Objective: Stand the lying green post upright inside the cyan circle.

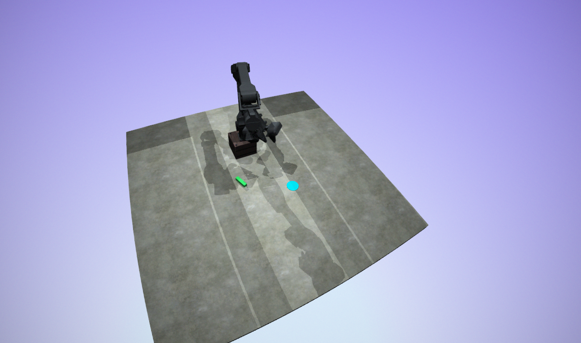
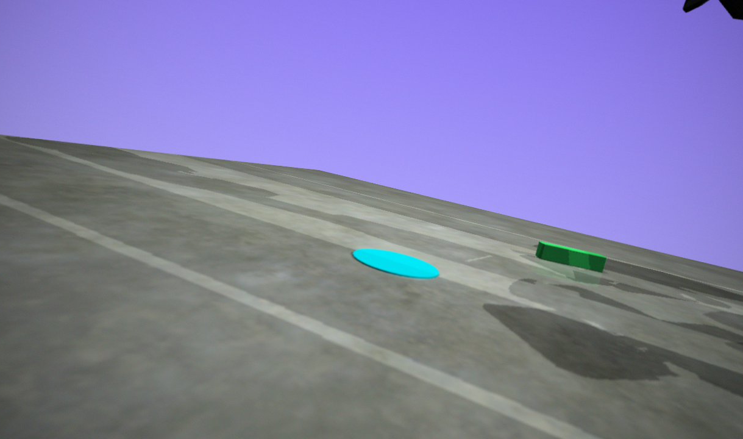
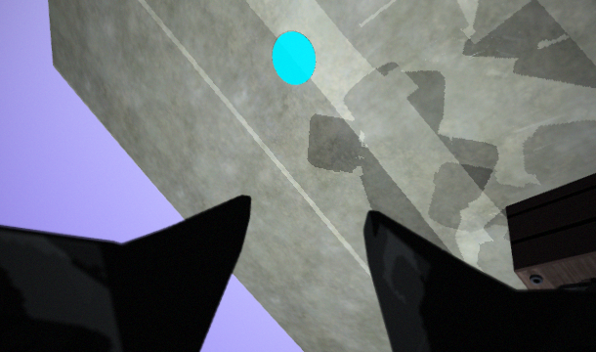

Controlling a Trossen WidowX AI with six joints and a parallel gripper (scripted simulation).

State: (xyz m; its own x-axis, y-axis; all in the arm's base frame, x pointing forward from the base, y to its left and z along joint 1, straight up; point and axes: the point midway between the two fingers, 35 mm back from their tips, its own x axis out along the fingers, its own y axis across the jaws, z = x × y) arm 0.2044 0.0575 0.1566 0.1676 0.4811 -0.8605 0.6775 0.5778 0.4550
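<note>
My gripper tip is 2 cm short of the green post, 15 cm to the left of it and 21 cm above it. Also, from my gripper tip: cyan circle 11 cm ahead, 9 cm to the left, 22 cm below.
</note>
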